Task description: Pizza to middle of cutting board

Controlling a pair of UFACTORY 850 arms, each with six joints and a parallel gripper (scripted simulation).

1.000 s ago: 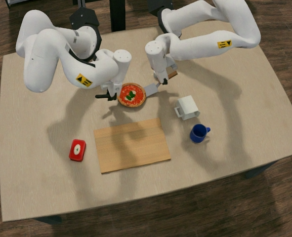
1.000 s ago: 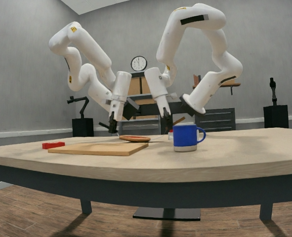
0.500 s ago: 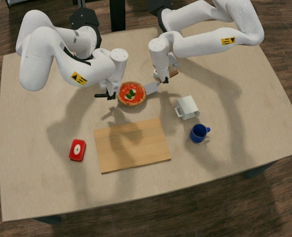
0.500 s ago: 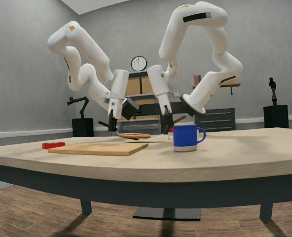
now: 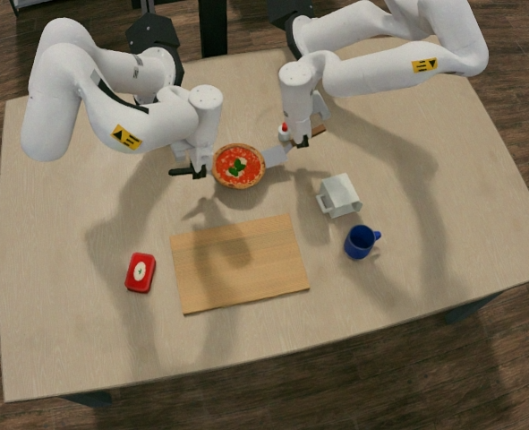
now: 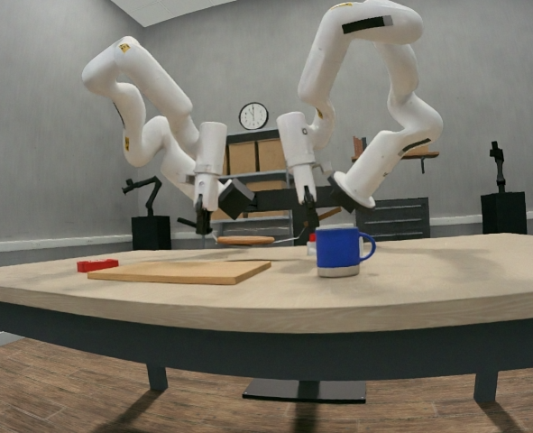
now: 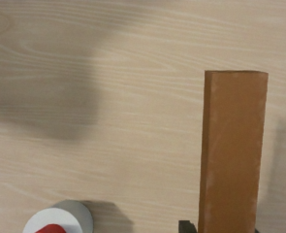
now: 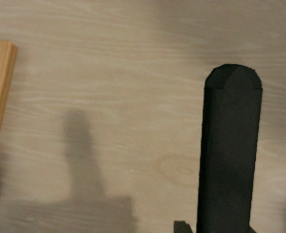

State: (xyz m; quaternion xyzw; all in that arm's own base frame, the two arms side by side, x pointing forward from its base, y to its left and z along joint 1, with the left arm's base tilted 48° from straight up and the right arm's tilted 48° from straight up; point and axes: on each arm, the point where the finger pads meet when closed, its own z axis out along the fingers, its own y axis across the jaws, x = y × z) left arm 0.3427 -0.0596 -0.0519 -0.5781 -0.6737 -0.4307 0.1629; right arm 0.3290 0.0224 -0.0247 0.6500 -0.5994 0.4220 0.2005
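Now: right hand 13 cm to the right of the pizza and 5 cm above it. Also, from my right hand: black-handled turner (1 cm to the left, 1 cm below); then cutting board (27 cm ahead, 4 cm to the left, 10 cm below); then brown-handled turner (1 cm behind, 29 cm to the left, 2 cm below).
The red-capped bottle lies 90 mm behind my left hand, 70 mm below it and 10 mm to the right of it. Also, from my left hand: white mug: 190 mm ahead, 70 mm below, 50 mm to the left; then pizza: 200 mm to the right, 50 mm below; then brown-handled turner: 30 mm to the right, 20 mm below.
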